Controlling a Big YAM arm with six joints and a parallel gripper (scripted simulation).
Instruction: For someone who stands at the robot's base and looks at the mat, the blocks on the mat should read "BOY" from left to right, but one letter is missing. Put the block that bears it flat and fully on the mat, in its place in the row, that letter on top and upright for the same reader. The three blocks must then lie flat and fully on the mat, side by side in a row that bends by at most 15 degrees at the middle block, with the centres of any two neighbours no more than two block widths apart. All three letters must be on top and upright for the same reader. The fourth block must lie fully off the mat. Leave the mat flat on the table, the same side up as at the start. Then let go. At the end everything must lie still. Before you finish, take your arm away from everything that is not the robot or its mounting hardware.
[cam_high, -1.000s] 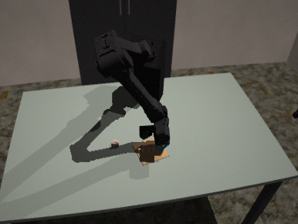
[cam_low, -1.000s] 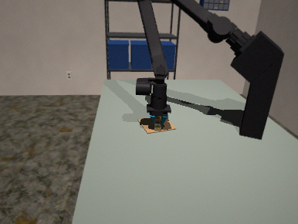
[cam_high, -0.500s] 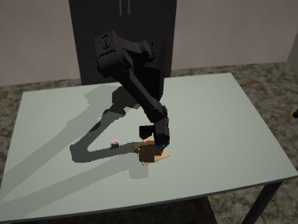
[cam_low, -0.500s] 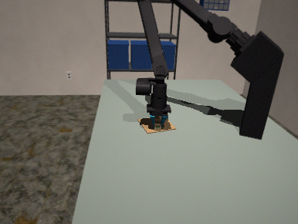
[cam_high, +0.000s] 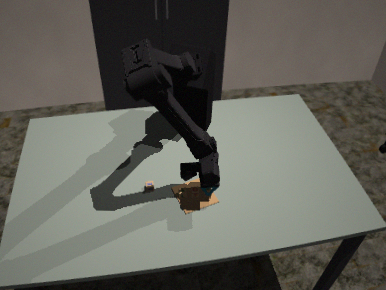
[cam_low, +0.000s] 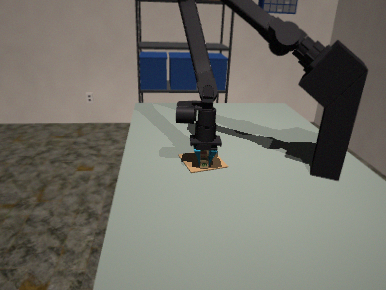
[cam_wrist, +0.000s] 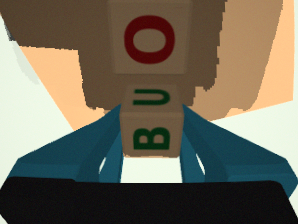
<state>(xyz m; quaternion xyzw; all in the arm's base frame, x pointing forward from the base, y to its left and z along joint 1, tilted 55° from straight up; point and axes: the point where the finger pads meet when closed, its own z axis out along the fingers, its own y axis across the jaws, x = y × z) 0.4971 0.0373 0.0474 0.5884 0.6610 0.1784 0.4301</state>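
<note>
Right now the wooden block is right at my hand. Also, from my hand: orange mat 50 mm to the right, 20 mm below.
</note>
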